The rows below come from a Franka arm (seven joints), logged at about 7 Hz.
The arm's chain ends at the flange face. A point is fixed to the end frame.
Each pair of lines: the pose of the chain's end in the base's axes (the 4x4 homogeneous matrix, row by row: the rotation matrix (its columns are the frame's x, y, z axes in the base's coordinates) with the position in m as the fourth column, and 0 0 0 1 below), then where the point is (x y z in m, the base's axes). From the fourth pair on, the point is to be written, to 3 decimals.
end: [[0.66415, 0.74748, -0.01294, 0.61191], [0.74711, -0.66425, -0.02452, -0.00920], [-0.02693, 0.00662, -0.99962, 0.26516], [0, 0, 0, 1]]
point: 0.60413 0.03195 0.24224
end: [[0.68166, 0.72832, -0.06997, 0.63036], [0.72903, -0.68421, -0.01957, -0.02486], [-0.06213, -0.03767, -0.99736, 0.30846], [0, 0, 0, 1]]
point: 0.62243 0.01659 0.28614
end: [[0.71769, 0.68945, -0.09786, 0.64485], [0.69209, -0.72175, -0.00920, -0.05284], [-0.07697, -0.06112, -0.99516, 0.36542], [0, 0, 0, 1]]
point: 0.63854 -0.01088 0.34355
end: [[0.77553, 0.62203, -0.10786, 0.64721], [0.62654, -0.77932, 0.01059, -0.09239], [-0.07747, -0.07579, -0.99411, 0.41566], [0, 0, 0, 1]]
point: 0.644 -0.050 0.394
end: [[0.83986, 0.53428, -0.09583, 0.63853], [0.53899, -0.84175, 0.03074, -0.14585], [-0.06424, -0.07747, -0.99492, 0.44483], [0, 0, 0, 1]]
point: 0.641 -0.103 0.424
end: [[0.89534, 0.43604, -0.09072, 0.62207], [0.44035, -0.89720, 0.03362, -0.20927], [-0.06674, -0.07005, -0.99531, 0.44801], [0, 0, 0, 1]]
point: 0.629 -0.167 0.427
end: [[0.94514, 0.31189, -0.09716, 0.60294], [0.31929, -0.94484, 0.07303, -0.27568], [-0.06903, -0.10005, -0.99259, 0.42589], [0, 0, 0, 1]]
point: 0.615 -0.234 0.406
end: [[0.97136, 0.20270, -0.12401, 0.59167], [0.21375, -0.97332, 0.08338, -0.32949], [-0.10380, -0.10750, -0.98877, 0.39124], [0, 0, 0, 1]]
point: 0.608 -0.290 0.370
